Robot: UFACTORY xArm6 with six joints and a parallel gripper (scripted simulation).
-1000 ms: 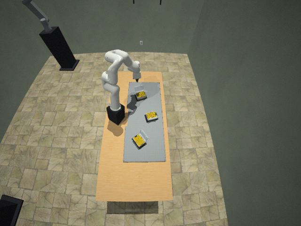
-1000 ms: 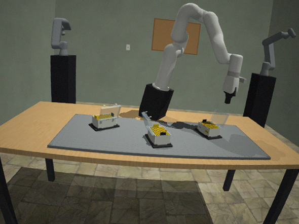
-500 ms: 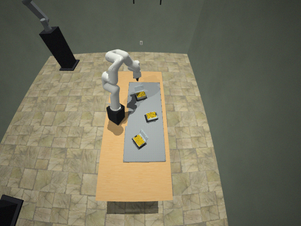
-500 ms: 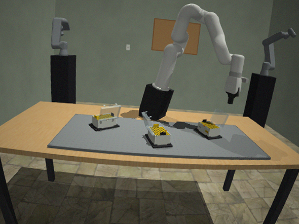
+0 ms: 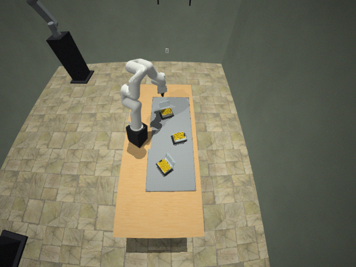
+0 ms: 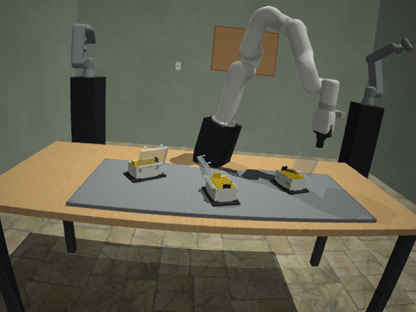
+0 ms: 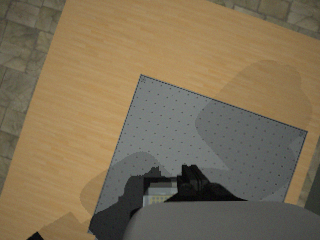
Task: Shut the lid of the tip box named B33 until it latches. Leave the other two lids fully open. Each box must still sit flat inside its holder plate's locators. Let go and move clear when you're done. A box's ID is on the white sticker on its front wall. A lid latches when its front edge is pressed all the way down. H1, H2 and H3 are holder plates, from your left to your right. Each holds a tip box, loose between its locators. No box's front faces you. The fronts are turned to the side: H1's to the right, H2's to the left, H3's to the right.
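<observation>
The yellow tip rack lies 60 mm ahead of my hand, 120 mm to the right of it and 140 mm below it.
</observation>
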